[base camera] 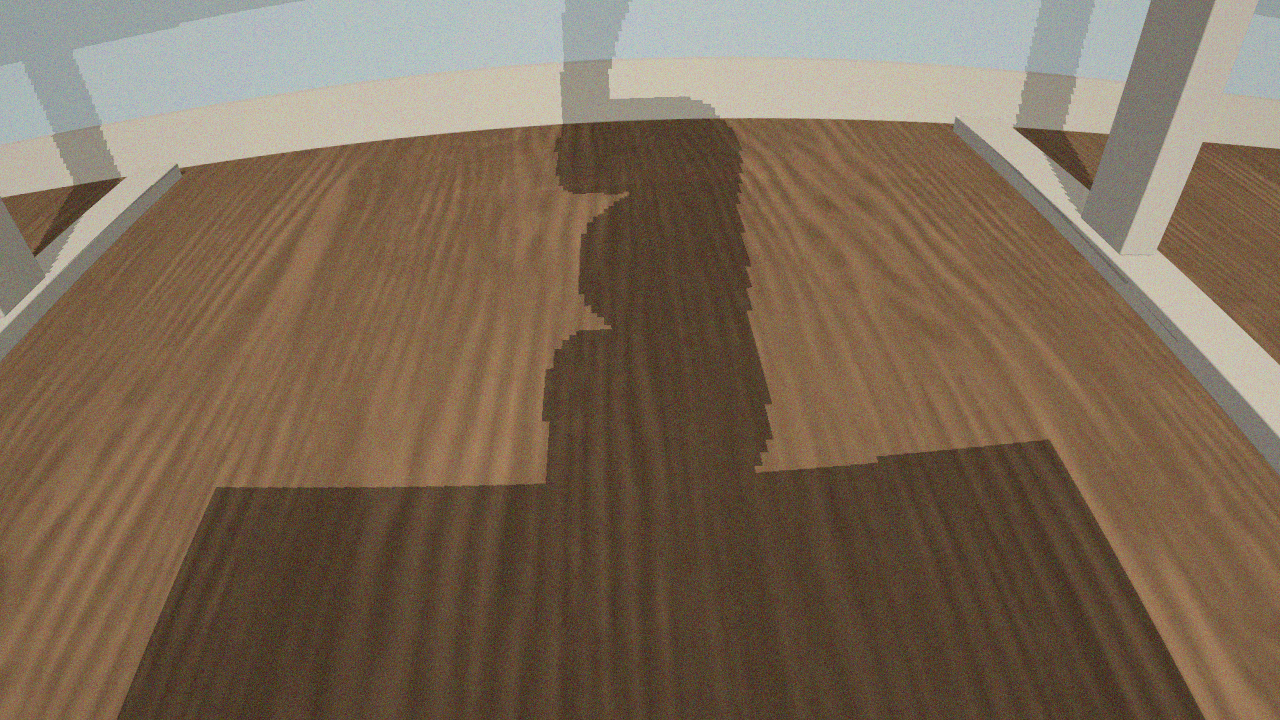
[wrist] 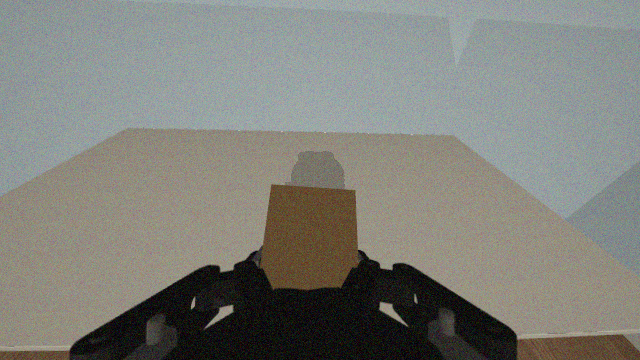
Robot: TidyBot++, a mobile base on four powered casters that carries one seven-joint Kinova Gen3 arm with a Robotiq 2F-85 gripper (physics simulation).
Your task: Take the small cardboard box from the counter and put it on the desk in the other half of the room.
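Places are measured from the arm's base along level axes (x left, y back, z up), in millimetres.
Where they show: gripper, between the fingertips: (wrist: 308, 256).
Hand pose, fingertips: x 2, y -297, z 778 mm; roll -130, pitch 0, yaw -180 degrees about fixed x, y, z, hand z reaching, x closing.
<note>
After its pixels a point has its place.
The small cardboard box (wrist: 311, 237) {x -1, y -285, z 822 mm} is brown and sits between the fingers in the wrist view, at the lower middle. My gripper (wrist: 308, 256) {x 2, y -297, z 778 mm} is shut on it, one black finger on each side. The pale desk top (wrist: 165, 240) {x 319, y -462, z 553 mm} spreads behind and below the box. A grey shadow lies on the desk top just beyond the box. The gap between the box's underside and the desk top is hidden, so I cannot tell their distance. The box and gripper do not show in the base camera view. The counter does not show in either view.
In the base camera view, white desk legs (base camera: 1172, 116) {x -523, y -625, z -218 mm} stand at right and left, with foot bars (base camera: 1190, 331) (base camera: 85, 237) along the wooden floor (base camera: 402, 313) {x 192, y -607, z -397 mm}. A pale baseboard and blue wall (base camera: 805, 31) {x -279, y -1060, z -269 mm} run across the back. Shadows fall on the floor between the foot bars.
</note>
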